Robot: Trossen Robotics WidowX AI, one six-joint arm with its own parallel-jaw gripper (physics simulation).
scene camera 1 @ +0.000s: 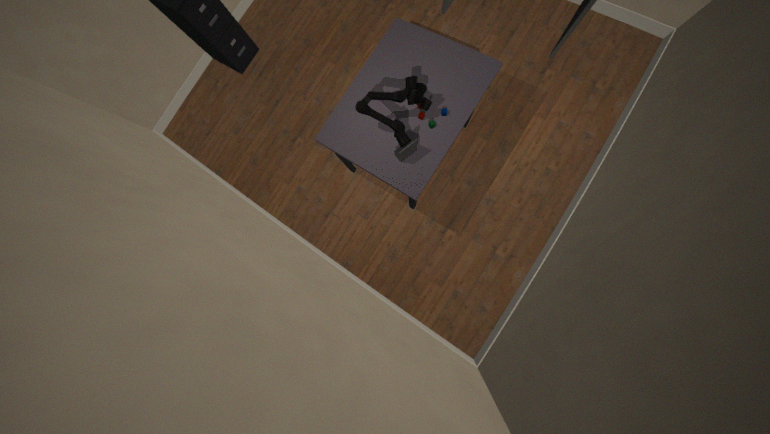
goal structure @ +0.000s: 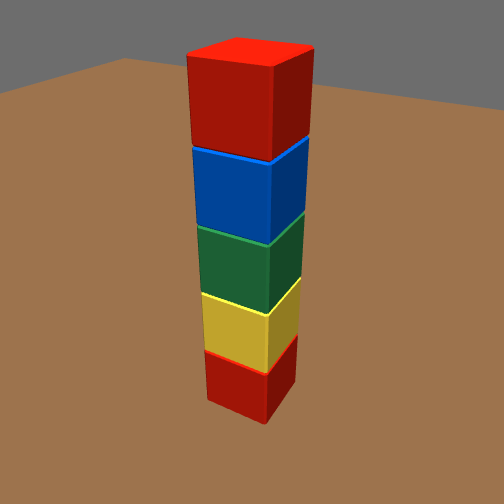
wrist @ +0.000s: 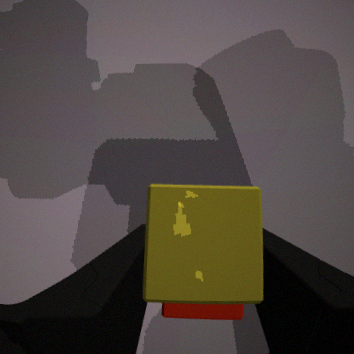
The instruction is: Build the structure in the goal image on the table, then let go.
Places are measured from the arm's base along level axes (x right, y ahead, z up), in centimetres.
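Where they show: gripper, between the fingertips: [scene camera 1: 422, 100] [wrist: 198, 235]; arm's base, origin of its link: [scene camera 1: 405, 144].
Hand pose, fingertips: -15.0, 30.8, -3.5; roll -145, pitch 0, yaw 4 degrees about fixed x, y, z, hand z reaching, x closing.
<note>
Things, the pixels of their centre, and the offset from my fingertips, as dx, dy, dz. Level surfaces: height alone.
- yellow cube, middle of its body: [wrist: 200, 244] +0.0, -0.4, +0.9
- second red cube, middle of its body: [scene camera 1: 421, 115] +6.2, -6.8, -3.0
- green cube, middle of its body: [scene camera 1: 431, 124] +15.9, -6.8, -3.0
- blue cube, middle of its body: [scene camera 1: 444, 112] +16.0, +5.0, -3.0
- grey table, height of its surface: dz -4.6
My gripper [scene camera 1: 426, 104] [wrist: 198, 235] is shut on a yellow cube [wrist: 204, 242], which sits between the two dark fingers in the wrist view; I cannot make the yellow cube out in the scene view. A red cube [scene camera 1: 419, 106] [wrist: 203, 311] shows in part below the yellow cube's lower edge in the wrist view, and the gripper partly covers it in the scene view. Whether the two cubes touch is hidden. A second red cube [scene camera 1: 421, 115] lies close by. A green cube [scene camera 1: 431, 124] and a blue cube [scene camera 1: 444, 112] lie apart from it.
The grey table [scene camera 1: 447, 64] carries the arm, whose base plate [scene camera 1: 406, 149] stands near the table's lower end in the scene view. The arm's elbow [scene camera 1: 362, 106] reaches toward the left edge. A dark cabinet [scene camera 1: 226, 43] stands away from the table. Arm shadows cross the tabletop.
</note>
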